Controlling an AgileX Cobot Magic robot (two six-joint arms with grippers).
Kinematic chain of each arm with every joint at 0, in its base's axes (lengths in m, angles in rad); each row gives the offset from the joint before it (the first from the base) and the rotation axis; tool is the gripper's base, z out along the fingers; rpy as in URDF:
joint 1: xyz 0 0 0.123 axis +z
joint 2: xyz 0 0 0 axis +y
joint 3: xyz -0.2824 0 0.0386 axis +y
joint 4: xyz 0.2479 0 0.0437 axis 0.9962 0 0.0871
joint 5: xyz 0 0 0 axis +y
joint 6: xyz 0.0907 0 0.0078 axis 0.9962 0 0.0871
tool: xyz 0 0 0 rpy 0 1.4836 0
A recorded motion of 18 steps. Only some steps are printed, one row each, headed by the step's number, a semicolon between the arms.
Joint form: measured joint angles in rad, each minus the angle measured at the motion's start. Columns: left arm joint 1, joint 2, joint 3, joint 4, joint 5, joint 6; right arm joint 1, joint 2, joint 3, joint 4, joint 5, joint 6.
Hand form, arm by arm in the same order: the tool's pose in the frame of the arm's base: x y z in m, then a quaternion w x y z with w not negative. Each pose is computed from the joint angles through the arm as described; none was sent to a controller.
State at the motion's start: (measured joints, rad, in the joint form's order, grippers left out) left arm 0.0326 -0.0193 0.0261 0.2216 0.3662 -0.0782; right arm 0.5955 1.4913 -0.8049 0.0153 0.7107 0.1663
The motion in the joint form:
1: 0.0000 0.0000 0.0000 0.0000 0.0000 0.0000; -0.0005 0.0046 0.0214 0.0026 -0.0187 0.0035
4: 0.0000 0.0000 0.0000 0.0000 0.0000 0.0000; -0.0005 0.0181 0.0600 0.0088 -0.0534 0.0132
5: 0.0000 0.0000 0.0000 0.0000 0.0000 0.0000; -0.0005 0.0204 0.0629 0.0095 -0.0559 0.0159
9: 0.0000 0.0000 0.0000 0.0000 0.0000 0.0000; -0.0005 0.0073 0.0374 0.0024 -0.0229 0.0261
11: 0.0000 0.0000 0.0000 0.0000 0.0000 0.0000; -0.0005 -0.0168 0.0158 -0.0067 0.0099 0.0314
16: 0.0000 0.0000 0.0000 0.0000 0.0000 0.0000; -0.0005 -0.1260 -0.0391 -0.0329 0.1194 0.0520
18: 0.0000 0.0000 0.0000 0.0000 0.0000 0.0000; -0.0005 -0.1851 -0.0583 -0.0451 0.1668 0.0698
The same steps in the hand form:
1: 0.0521 0.0089 0.1732 0.59750 0.01478 0.79774 0.07996; 0.2116 0.1445 0.1904 0.11488 -0.20332 0.97089 0.05325
4: 0.0521 0.0089 0.1732 0.59750 0.01478 0.79774 0.07996; 0.2076 0.1421 0.1787 0.10590 -0.19639 0.97339 0.05230
5: 0.0521 0.0089 0.1732 0.59750 0.01478 0.79774 0.07996; 0.2073 0.1420 0.1775 0.10451 -0.19483 0.97386 0.05213
9: 0.0521 0.0089 0.1732 0.59750 0.01478 0.79774 0.07996; 0.2092 0.1428 0.1860 0.10768 -0.19251 0.97400 0.05165
11: 0.0521 0.0089 0.1732 0.59750 0.01478 0.79774 0.07996; 0.2096 0.1425 0.1965 0.11468 -0.19299 0.97312 0.05148
16: 0.0521 0.0089 0.1732 0.59750 0.01478 0.79774 0.07996; 0.2029 0.1359 0.2350 0.14314 -0.18983 0.96984 0.05367
18: 0.0521 0.0089 0.1732 0.59750 0.01478 0.79774 0.07996; 0.1967 0.1306 0.2530 0.15884 -0.18328 0.96853 0.05599

